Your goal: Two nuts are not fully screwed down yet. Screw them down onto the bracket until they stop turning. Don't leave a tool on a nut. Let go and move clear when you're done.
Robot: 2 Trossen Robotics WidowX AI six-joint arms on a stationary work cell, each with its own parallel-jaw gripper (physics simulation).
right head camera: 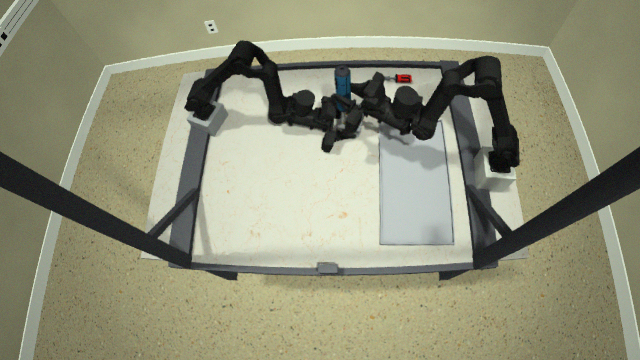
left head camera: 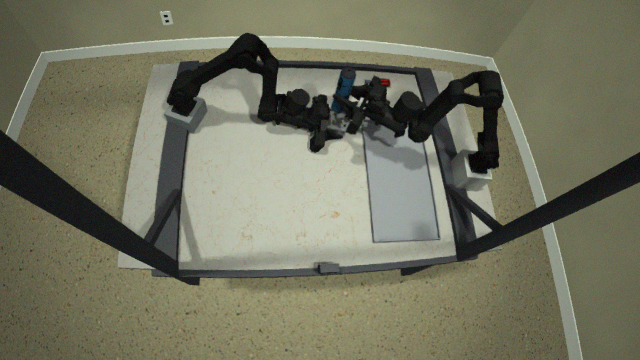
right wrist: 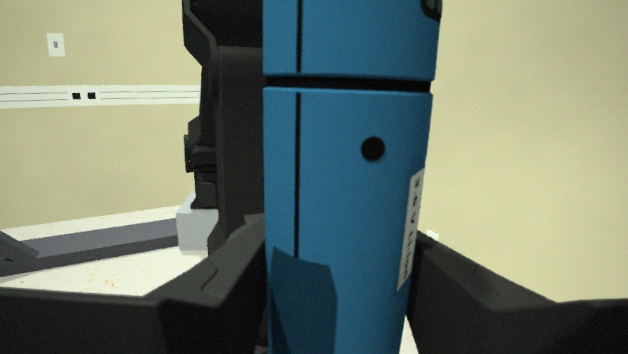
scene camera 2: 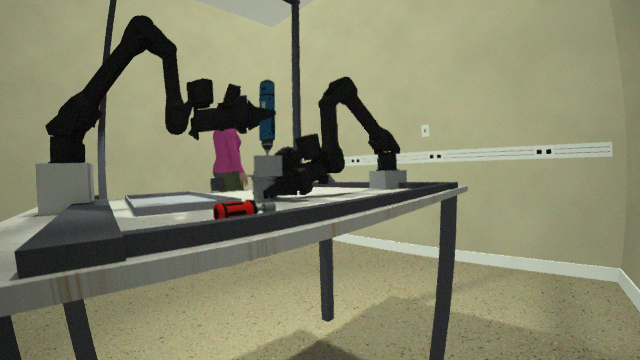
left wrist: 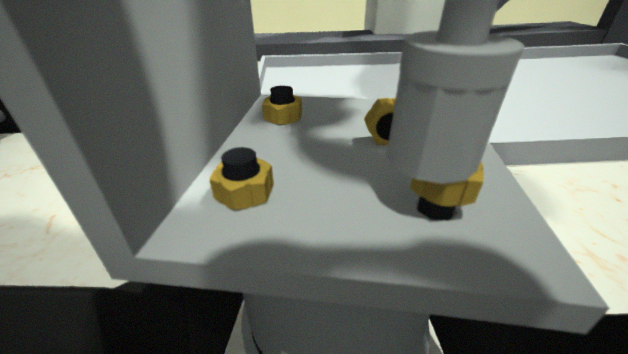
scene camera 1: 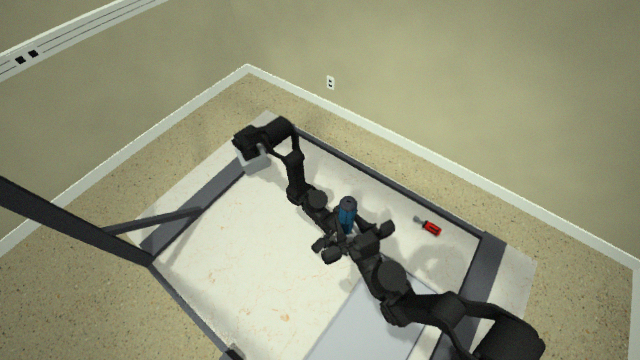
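Where they show: left gripper, fingertip midpoint: (left head camera: 342, 129) (scene camera 2: 258, 193); right gripper, fingertip midpoint: (right head camera: 336, 88) (left head camera: 336, 89) (right wrist: 332, 233) (scene camera 2: 274, 114); left arm's base at its link origin: (right head camera: 204, 111) (left head camera: 184, 106) (right wrist: 213, 202) (scene camera 2: 387, 170) (scene camera 1: 250, 152); right arm's base at its link origin: (right head camera: 499, 162) (left head camera: 477, 164).
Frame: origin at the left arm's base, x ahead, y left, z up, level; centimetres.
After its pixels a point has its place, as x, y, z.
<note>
The grey bracket (left wrist: 320, 232) @(45.3, 13.9, 0.0) (scene camera 2: 268, 165) @(47.5, 17.7, 2.1) sits on a round stand (left wrist: 335, 320) @(45.2, 13.6, -2.1). My left gripper (left wrist: 335, 327) is shut on that stand, below the bracket plate. My right gripper (right wrist: 332, 233) @(44.6, 12.4, 15.6) (scene camera 2: 267, 114) @(44.6, 12.4, 15.6) is shut on the upright blue power driver (right wrist: 345, 125) @(48.5, 11.8, 19.7) (scene camera 2: 267, 95) @(46.8, 14.2, 20.2) (scene camera 1: 347, 215) @(48.2, 11.0, 21.9). In the left wrist view, its grey socket (left wrist: 450, 120) stands over a yellow nut (left wrist: 449, 191) @(46.1, 12.1, 0.8), with black stud showing beneath. A front-left nut (left wrist: 242, 190) @(45.5, 15.4, 0.5) and a back-left nut (left wrist: 282, 111) @(48.9, 16.1, 0.4) sit flat, studs above them. Another nut (left wrist: 376, 122) @(48.5, 13.5, 0.6) is tipped on its side, partly hidden behind the socket.
A red-handled driver (right head camera: 403, 78) @(57.5, 40.8, -4.0) (scene camera 1: 432, 228) @(57.7, 41.0, -3.9) (scene camera 2: 235, 210) @(57.3, 43.2, -4.7) lies near the table's back edge. A shallow grey tray (left head camera: 402, 200) @(75.1, -1.0, -6.2) (right head camera: 415, 200) @(74.9, -0.7, -6.2) lies at the right in the head views. The two arms are close together around the bracket. A person (scene camera 2: 227, 155) stands beyond the table.
</note>
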